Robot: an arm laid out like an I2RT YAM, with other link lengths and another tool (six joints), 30 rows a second.
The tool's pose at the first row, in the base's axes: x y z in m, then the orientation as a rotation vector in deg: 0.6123 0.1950 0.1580 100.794 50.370 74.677
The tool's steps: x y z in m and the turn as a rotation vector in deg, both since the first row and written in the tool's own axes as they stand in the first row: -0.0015 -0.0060 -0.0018 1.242 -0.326 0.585; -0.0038 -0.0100 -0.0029 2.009 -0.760 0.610; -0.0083 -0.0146 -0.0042 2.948 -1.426 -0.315; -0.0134 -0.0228 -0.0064 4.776 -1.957 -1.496; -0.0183 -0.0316 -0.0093 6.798 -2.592 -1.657; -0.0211 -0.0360 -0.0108 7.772 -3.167 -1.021; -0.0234 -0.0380 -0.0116 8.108 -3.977 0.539; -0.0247 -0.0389 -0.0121 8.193 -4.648 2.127; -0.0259 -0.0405 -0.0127 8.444 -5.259 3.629; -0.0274 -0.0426 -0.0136 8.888 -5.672 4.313; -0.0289 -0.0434 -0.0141 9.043 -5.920 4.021; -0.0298 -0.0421 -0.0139 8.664 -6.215 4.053; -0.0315 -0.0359 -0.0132 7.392 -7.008 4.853; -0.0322 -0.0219 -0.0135 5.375 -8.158 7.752; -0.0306 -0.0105 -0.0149 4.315 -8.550 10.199
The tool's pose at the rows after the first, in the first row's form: 0.6097 0.1968 0.1524 102.300 50.721 74.443; 0.6077 0.1969 0.1481 103.128 51.067 73.846; 0.6050 0.1954 0.1423 103.573 52.153 72.359; 0.6009 0.1953 0.1333 104.441 54.214 70.601; 0.5962 0.1957 0.1239 106.174 55.582 69.316; 0.5937 0.1956 0.1191 107.624 55.535 68.878; 0.5922 0.1947 0.1165 109.333 54.118 68.968; 0.5913 0.1941 0.1152 110.793 52.543 69.276; 0.5903 0.1939 0.1134 112.284 51.185 69.531; 0.5889 0.1938 0.1111 113.278 50.742 69.410; 0.5880 0.1930 0.1098 113.317 50.953 68.925; 0.5881 0.1915 0.1105 113.181 50.453 68.751; 0.5889 0.1870 0.1151 113.090 48.340 68.798; 0.5896 0.1799 0.1271 113.914 43.723 69.953; 0.5896 0.1761 0.1381 114.799 40.634 71.311
